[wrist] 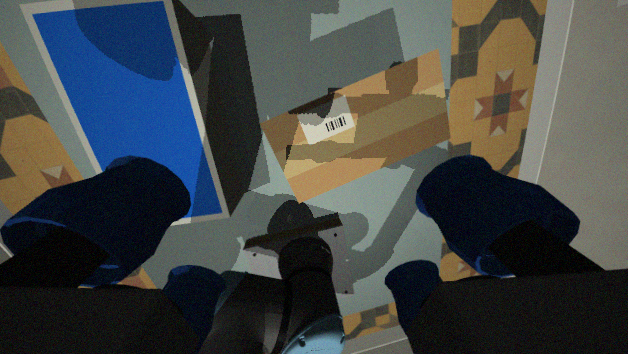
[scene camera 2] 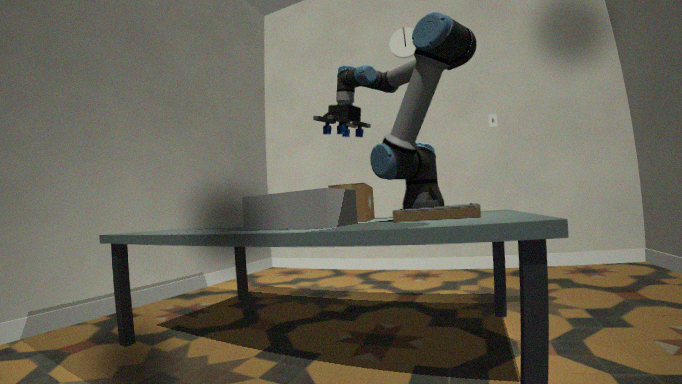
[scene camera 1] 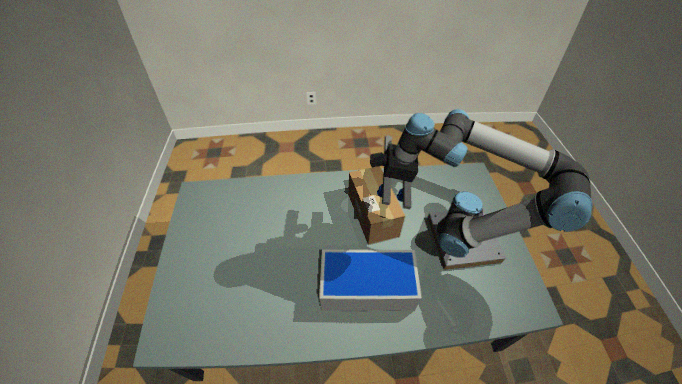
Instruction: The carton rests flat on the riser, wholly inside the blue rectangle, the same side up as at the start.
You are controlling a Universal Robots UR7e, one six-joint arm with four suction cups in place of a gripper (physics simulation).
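Frame: origin at the arm's base, x right, y down, z ahead, level; centimetres.
Seen in the pictures: hand, its tool point: [wrist: 306,244] [scene camera 2: 343,135] [scene camera 1: 392,179]; arm's base, origin of its link: [wrist: 305,259] [scene camera 2: 423,207].
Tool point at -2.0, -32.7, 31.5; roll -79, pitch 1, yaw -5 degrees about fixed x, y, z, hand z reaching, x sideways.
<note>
Pixels of each thing's top centre, then the offset from my tool point to it, as dx, dy, dz.
- brown carton, centre of its top: [wrist: 364,131] [scene camera 1: 375,192] [scene camera 2: 352,186] +11.4, +21.0, +4.4
- light grey riser, centre of its top: [wrist: 141,130] [scene camera 2: 297,193] [scene camera 1: 369,273] -24.8, +24.6, +5.0
- blue rectangle, centre of its top: [wrist: 141,130] [scene camera 1: 369,273] -24.8, +24.6, +5.0
The brown carton [scene camera 1: 385,230] [scene camera 2: 365,201] [wrist: 400,117] sits flat on the table behind the riser, turned at an angle to it, with its barcode label facing up. The light grey riser [scene camera 1: 370,304] [scene camera 2: 295,210] [wrist: 195,100] has a blue rectangle [scene camera 1: 370,275] [wrist: 115,110] on top, with no carton on it. A gap of table shows between carton and riser in the wrist view. My gripper [scene camera 1: 392,191] [scene camera 2: 343,131] [wrist: 302,245] is open, its blue suction cups pointing down. It hangs well above the carton, touching nothing. The riser hides much of the carton in scene camera 2.
The arm's base plate [scene camera 1: 480,262] [scene camera 2: 437,214] [wrist: 345,260] stands on the table [scene camera 1: 225,330] [scene camera 2: 525,227], to the right of the carton and riser in scene camera 1. Walls stand beyond the table. Shadows of the arm fall across the table and riser.
</note>
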